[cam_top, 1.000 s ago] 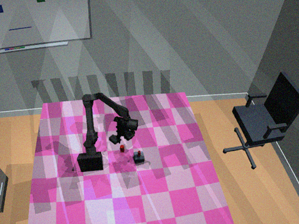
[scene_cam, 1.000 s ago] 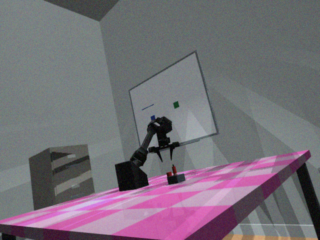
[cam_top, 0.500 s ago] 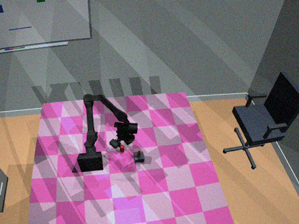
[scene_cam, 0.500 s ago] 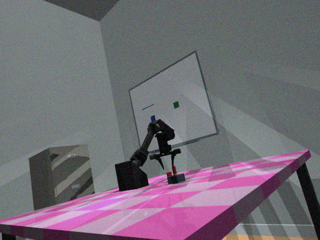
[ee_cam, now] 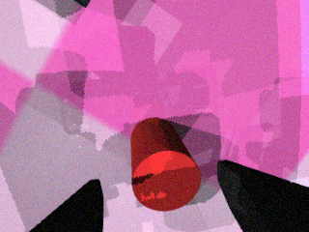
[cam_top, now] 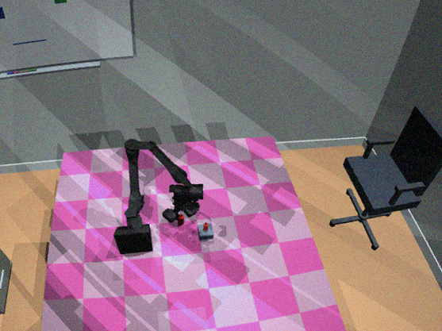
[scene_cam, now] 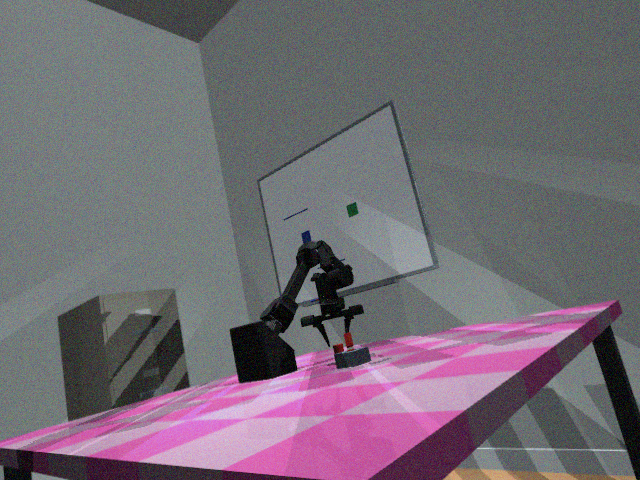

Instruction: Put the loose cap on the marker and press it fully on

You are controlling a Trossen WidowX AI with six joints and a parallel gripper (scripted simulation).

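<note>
Now: gripper tip 3 cm above the red cap. Also, from my gripper tip: grey holder block 10 cm ahead, 8 cm to the right, 3 cm below.
</note>
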